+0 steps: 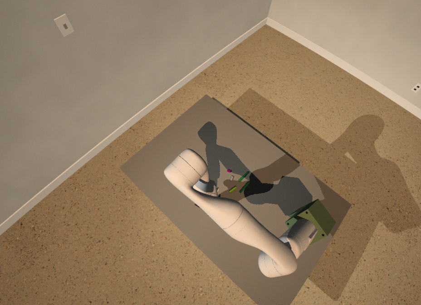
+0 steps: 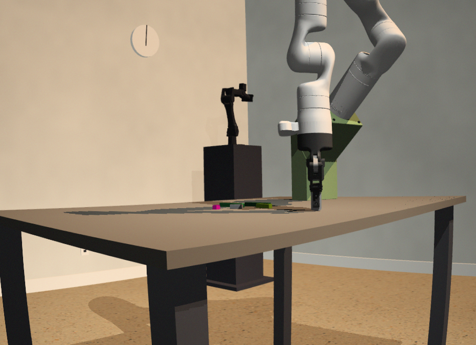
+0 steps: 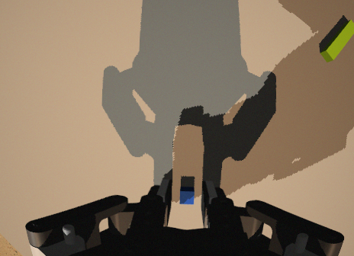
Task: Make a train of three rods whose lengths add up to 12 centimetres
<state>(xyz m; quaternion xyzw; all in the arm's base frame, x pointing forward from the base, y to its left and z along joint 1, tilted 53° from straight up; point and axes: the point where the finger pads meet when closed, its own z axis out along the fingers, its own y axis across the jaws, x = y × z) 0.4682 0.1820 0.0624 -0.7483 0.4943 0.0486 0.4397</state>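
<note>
Right now the blue rod is 2 cm below my hand. The rest, counted from my hand: magenta rod 25 cm to the right, 5 cm ahead, 2 cm below; lime rod 18 cm to the right, 4 cm behind, 2 cm below; grey rod 22 cm to the right, 2 cm below, 1 cm ahead.
</note>
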